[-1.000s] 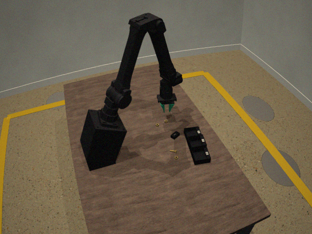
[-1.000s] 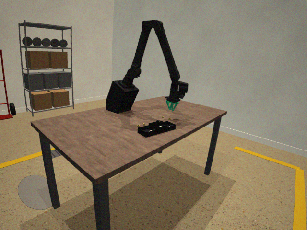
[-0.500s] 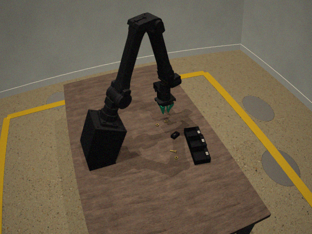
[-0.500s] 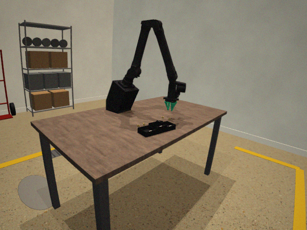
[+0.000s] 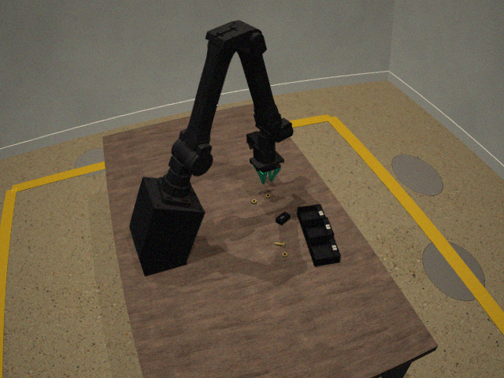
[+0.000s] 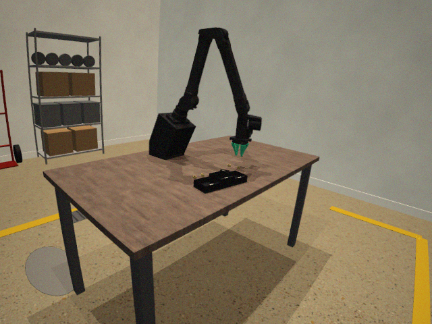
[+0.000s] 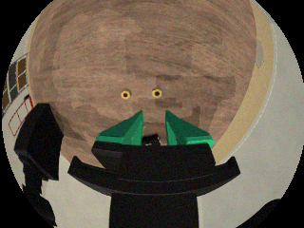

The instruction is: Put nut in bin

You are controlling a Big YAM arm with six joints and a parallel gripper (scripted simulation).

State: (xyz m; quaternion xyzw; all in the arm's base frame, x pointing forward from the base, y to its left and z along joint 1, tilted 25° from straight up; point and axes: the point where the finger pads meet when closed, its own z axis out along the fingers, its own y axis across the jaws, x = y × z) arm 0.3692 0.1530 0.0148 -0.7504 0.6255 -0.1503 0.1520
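My gripper is now 10 cm short of the bin, 25 cm to the left of it and 6 cm above it. Round my hand: brass bolt (3 cm behind, 24 cm to the right, 7 cm below); then small black block (2 cm ahead, 12 cm to the right, 7 cm below).
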